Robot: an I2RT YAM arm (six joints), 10 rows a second.
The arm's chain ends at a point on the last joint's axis. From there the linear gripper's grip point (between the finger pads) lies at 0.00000 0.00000 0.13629 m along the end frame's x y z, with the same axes.
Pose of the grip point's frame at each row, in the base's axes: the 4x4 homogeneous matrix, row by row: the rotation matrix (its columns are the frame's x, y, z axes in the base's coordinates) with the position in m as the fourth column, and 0 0 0 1 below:
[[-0.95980 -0.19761 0.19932 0.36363], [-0.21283 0.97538 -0.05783 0.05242], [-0.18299 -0.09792 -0.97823 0.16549], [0 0 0 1]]
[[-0.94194 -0.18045 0.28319 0.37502], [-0.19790 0.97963 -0.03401 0.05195], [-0.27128 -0.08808 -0.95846 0.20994], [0 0 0 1]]
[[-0.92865 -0.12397 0.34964 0.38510], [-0.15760 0.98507 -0.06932 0.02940], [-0.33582 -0.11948 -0.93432 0.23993], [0 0 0 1]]
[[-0.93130 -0.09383 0.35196 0.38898], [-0.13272 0.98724 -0.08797 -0.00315], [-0.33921 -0.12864 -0.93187 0.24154], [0 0 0 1]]
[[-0.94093 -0.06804 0.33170 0.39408], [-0.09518 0.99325 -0.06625 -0.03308], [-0.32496 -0.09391 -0.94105 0.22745], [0 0 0 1]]
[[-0.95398 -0.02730 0.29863 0.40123], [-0.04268 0.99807 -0.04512 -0.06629], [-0.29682 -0.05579 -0.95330 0.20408], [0 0 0 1]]
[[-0.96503 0.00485 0.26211 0.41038], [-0.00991 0.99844 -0.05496 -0.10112], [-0.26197 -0.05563 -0.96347 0.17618], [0 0 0 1]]
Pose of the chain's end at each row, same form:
[[-0.95980 -0.19761 0.19932 0.33646], [-0.21283 0.97538 -0.05783 0.06030], [-0.18299 -0.09792 -0.97823 0.29881], [0 0 0 1]]
[[-0.94194 -0.18045 0.28319 0.33642], [-0.19790 0.97963 -0.03401 0.05659], [-0.27128 -0.08808 -0.95846 0.34057], [0 0 0 1]]
[[-0.92865 -0.12397 0.34964 0.33745], [-0.15760 0.98507 -0.06932 0.03885], [-0.33582 -0.11948 -0.93432 0.36727], [0 0 0 1]]
[[-0.93130 -0.09383 0.35196 0.34101], [-0.13272 0.98724 -0.08797 0.00884], [-0.33921 -0.12864 -0.93187 0.36854], [0 0 0 1]]
[[-0.94093 -0.06804 0.33170 0.34887], [-0.09518 0.99325 -0.06625 -0.02405], [-0.32496 -0.09391 -0.94105 0.35571], [0 0 0 1]]
[[-0.95398 -0.02730 0.29863 0.36053], [-0.04268 0.99807 -0.04512 -0.06014], [-0.29682 -0.05579 -0.95330 0.33401], [0 0 0 1]]
[[-0.96503 0.00485 0.26211 0.37466], [-0.00991 0.99844 -0.05496 -0.09363], [-0.26197 -0.05563 -0.96347 0.30749], [0 0 0 1]]

